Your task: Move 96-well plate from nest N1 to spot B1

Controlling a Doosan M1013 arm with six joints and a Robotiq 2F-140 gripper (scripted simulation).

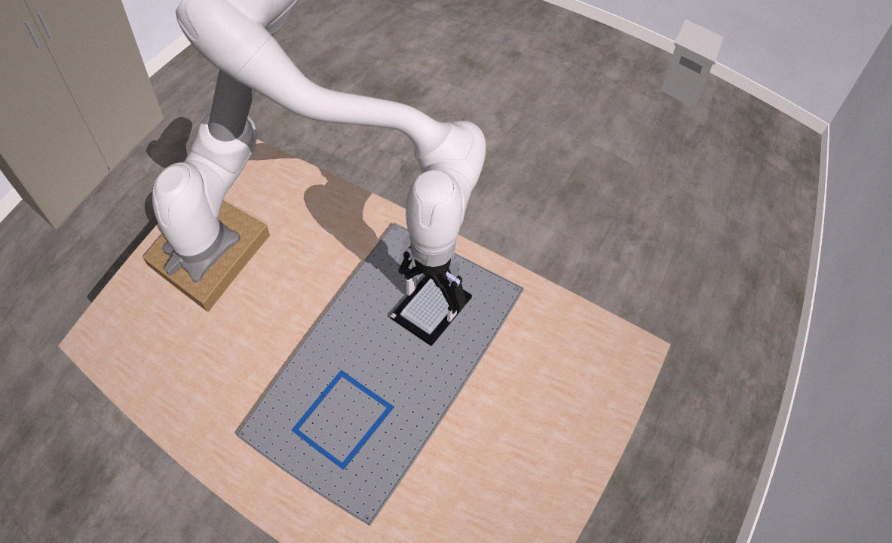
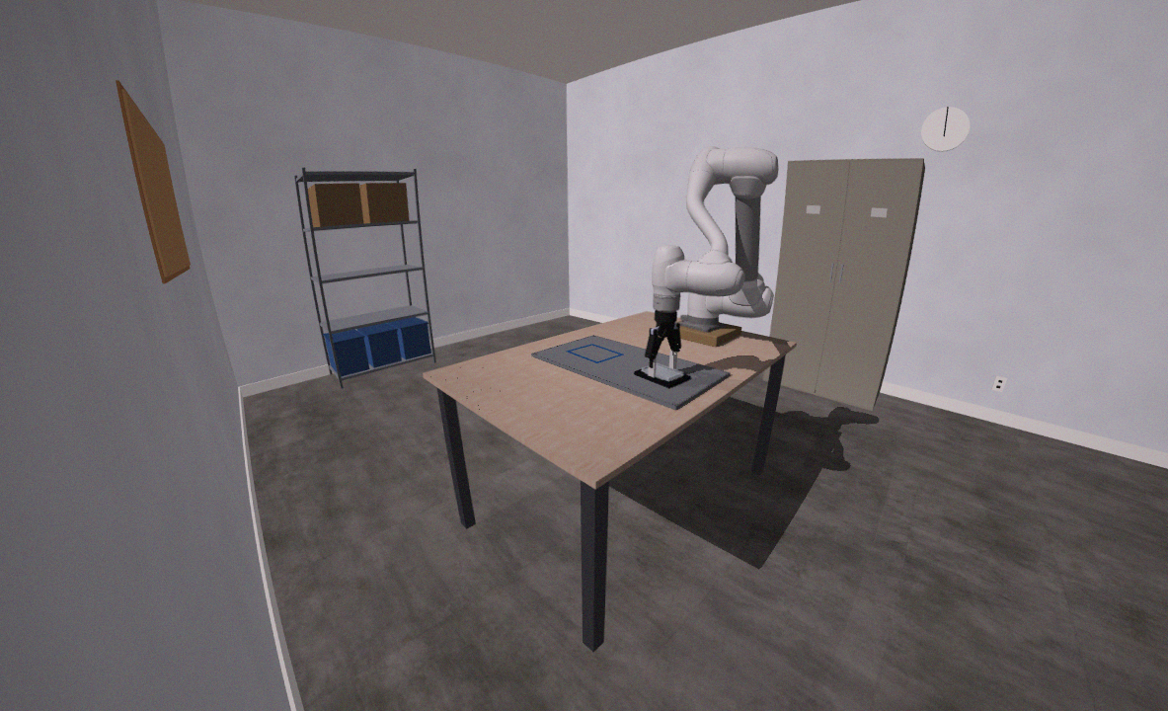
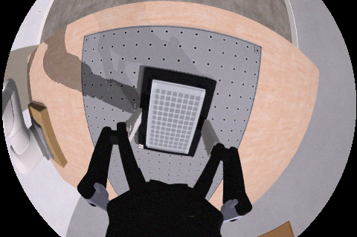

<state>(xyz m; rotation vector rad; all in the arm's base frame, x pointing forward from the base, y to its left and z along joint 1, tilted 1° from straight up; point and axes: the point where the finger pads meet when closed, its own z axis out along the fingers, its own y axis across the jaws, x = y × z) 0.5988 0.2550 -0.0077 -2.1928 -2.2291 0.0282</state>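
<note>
Now: the black plate nest 30 mm below my hand. Round my hand: white 96-well plate (20 mm below).
</note>
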